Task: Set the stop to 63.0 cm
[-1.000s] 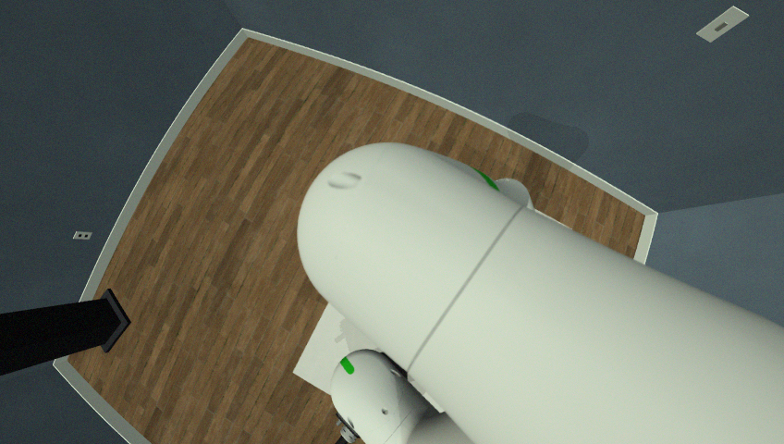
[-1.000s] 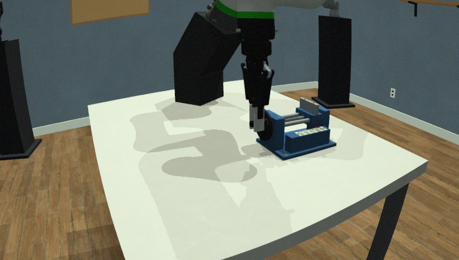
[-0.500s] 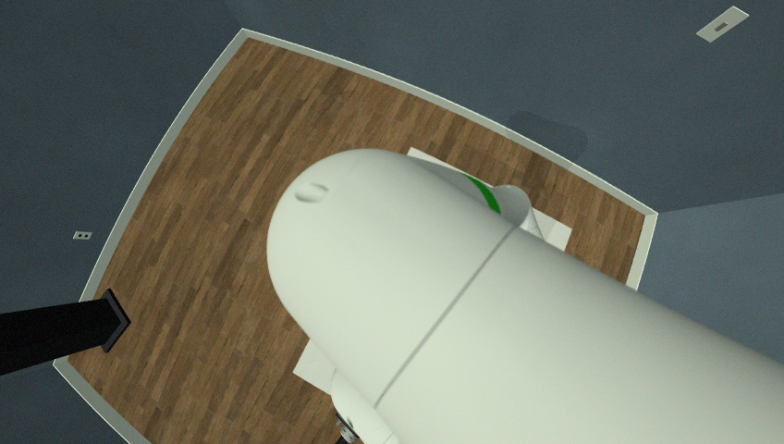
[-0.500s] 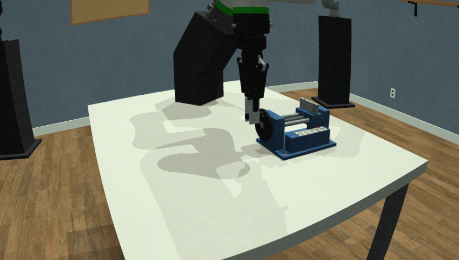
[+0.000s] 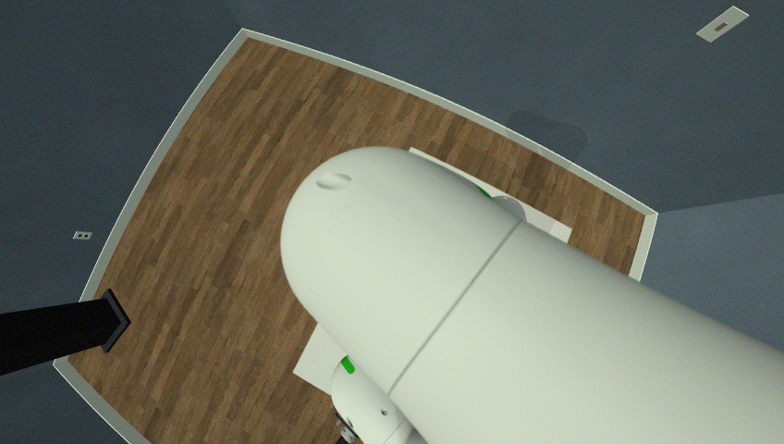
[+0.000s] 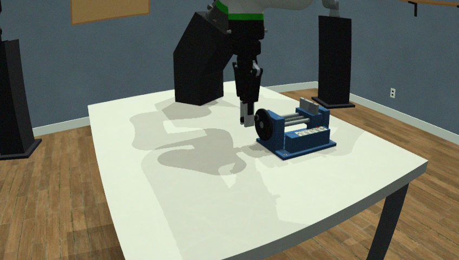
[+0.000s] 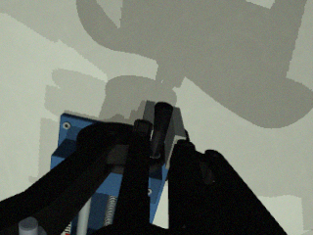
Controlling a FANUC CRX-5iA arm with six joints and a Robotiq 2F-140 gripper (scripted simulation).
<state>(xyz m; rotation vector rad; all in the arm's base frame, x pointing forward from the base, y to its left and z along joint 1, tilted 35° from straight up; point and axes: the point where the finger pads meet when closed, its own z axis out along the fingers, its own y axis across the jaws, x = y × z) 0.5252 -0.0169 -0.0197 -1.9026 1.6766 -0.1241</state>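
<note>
Now: the handwheel 20 mm to the left of my hand and 20 mm below it. Round my hand: stop block: 200 mm to the left, 10 mm below.
</note>
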